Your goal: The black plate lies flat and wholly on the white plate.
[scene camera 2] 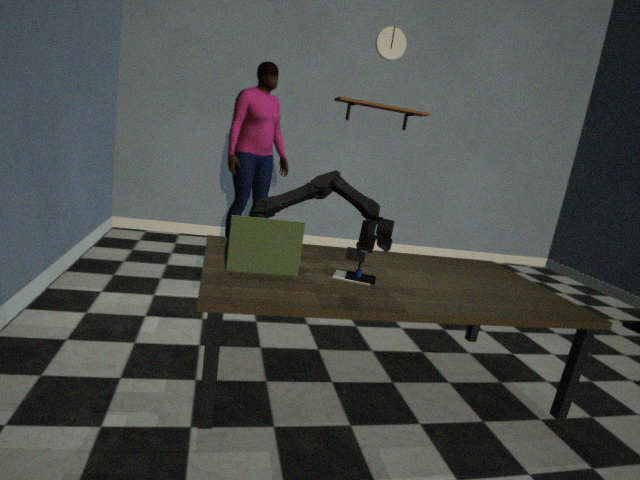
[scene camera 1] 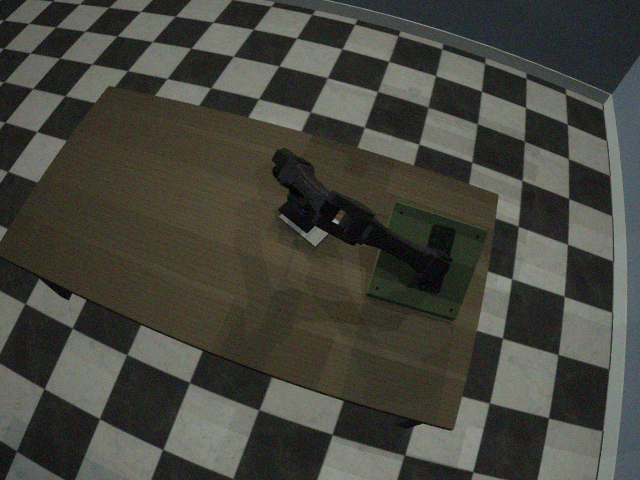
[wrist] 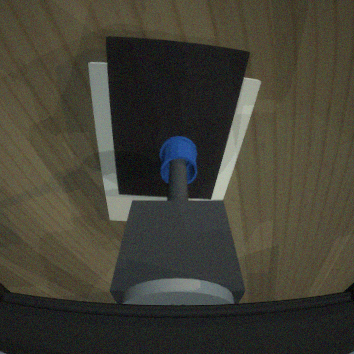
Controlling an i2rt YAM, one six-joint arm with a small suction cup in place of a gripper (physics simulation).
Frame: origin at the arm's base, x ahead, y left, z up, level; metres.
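Seen in the pictures: hand, its tool point: (scene camera 2: 357,278) (scene camera 1: 306,214) (wrist: 177,146); arm's base, origin of its link: (scene camera 2: 258,233) (scene camera 1: 436,258).
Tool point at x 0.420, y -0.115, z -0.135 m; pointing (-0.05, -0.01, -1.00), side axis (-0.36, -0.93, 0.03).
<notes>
Pixels of each thing's top centre, then the offset from my tool point to it. Level surfaces: height alone.
- black plate, centre of its top: (wrist: 170,136) (scene camera 1: 301,211) (scene camera 2: 360,276) dx +0.016, dy +0.000, dz +0.010 m
- white plate, centre of its top: (wrist: 167,165) (scene camera 1: 309,219) (scene camera 2: 352,276) dx -0.015, dy +0.015, dz +0.001 m
- wooden table, height of its surface: dz -0.006 m
The black plate (wrist: 175,98) (scene camera 2: 363,279) (scene camera 1: 290,210) is a dark rectangle over the white plate (wrist: 99,123) (scene camera 2: 341,274) (scene camera 1: 316,237), near the middle of the wooden table (scene camera 1: 154,207). Their sides run roughly parallel. In the wrist view, white rims show at the left, right and near sides, and the black plate's far edge reaches past the white plate's far edge. My blue suction cup (wrist: 178,154) (scene camera 2: 358,271) (scene camera 1: 306,210) presses on the black plate's near half and holds it. I cannot tell whether the plate rests on the white plate or hangs just above it.
The arm stands on a green base board (scene camera 1: 408,216) (scene camera 2: 263,245) at the table's right end. A person in a pink top (scene camera 2: 255,139) stands behind the table by the wall. A wall shelf (scene camera 2: 381,106) and a clock (scene camera 2: 390,42) hang high.
</notes>
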